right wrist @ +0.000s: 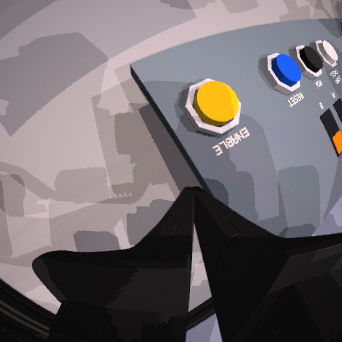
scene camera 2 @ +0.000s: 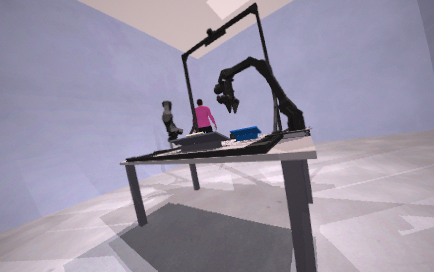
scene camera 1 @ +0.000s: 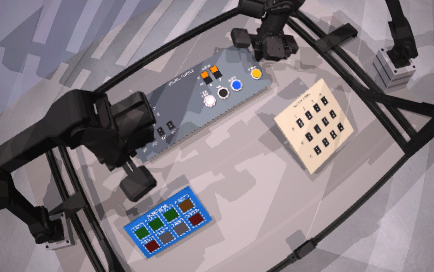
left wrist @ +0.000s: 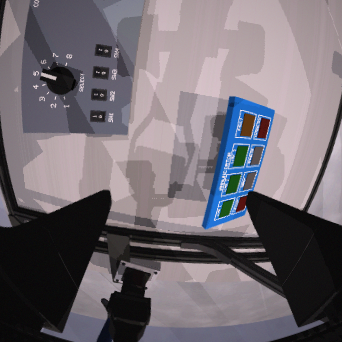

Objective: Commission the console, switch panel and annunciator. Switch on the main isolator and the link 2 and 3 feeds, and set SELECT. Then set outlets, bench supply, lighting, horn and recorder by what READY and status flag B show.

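Pixels of known places: left gripper, fingertip midpoint: (scene camera 2: 232,113) (scene camera 1: 132,169) (left wrist: 179,197); right gripper, fingertip midpoint: (right wrist: 191,193) (scene camera 2: 176,145) (scene camera 1: 256,60); left arm's base at its link origin: (scene camera 2: 297,129) (scene camera 1: 54,231) (left wrist: 135,276); right arm's base at its link origin: (scene camera 1: 398,58).
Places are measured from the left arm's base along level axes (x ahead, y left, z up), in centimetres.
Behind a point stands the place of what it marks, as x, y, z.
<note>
The grey console (scene camera 1: 185,115) {48.5, 18.9, 2.6} (left wrist: 65,122) {33.2, 19.2, 4.3} (right wrist: 160,65) {72.0, 21.2, 1.2} has a SELECT knob (left wrist: 61,80) {38.6, 19.9, 6.2} pointing at 5, small switches SW1 to SW4, two orange-and-black rockers, and white, black, blue RESET (right wrist: 286,69) {64.3, 22.4, 3.5} and yellow ENABLE (right wrist: 216,102) {70.4, 23.9, 3.5} buttons. The blue annunciator (scene camera 1: 186,192) {43.2, -1.5, 5.0} (left wrist: 240,106) {43.5, -1.8, 4.8} shows dark green, brown, dark red and grey tiles. The cream switch panel (scene camera 1: 320,90) {82.9, 10.5, 8.1} has rows of black switches; their positions are too small to tell. My left gripper (left wrist: 179,197) {34.8, 3.6, 16.3} (scene camera 2: 232,110) {34.8, 3.6, 16.3} is open and empty, high above the table. My right gripper (right wrist: 191,193) {72.2, 28.7, 2.3} is shut and empty near the console's ENABLE end.
A black frame (scene camera 2: 220,34) {58.0, -27.3, 98.1} stands over the table, and its rails run along the table edges. The left arm hides part of the console in scene camera 1. A person in pink (scene camera 2: 203,116) stands beyond the table. More dark arms on pale mounts (scene camera 1: 394,75) {108.5, 7.4, 8.3} show at the picture's sides.
</note>
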